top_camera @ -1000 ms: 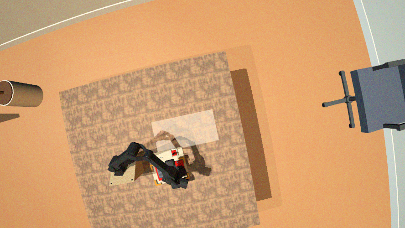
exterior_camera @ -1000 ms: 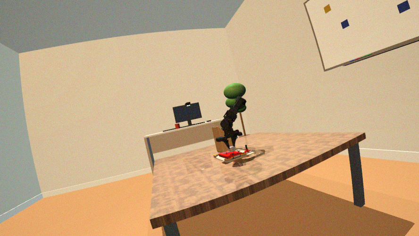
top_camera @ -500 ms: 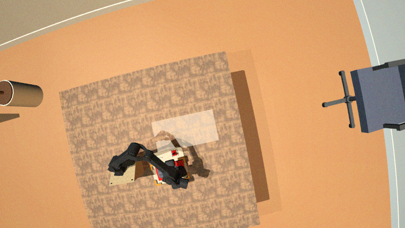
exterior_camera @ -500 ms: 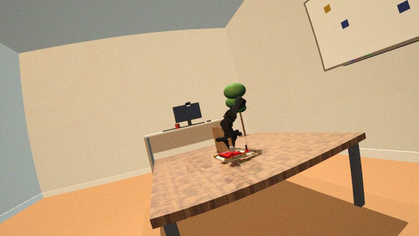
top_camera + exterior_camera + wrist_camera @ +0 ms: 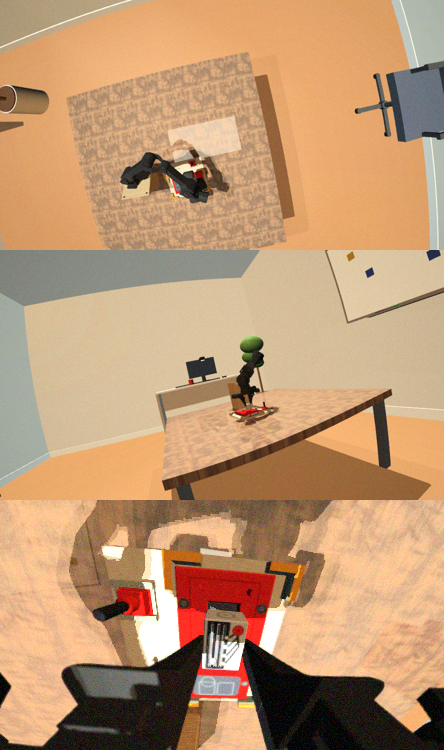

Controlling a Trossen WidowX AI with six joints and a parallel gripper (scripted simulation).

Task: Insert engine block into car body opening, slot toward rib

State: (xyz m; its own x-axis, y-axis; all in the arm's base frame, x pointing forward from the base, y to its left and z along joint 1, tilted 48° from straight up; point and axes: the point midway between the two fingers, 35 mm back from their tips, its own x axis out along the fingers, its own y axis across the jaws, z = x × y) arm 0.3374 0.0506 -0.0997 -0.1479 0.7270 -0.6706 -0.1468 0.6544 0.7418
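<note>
Now: gripper tip 10 mm above the engine block. The rest, counted from my gripper tip: cream base plate 50 mm below, 40 mm behind, 10 mm to the left.
</note>
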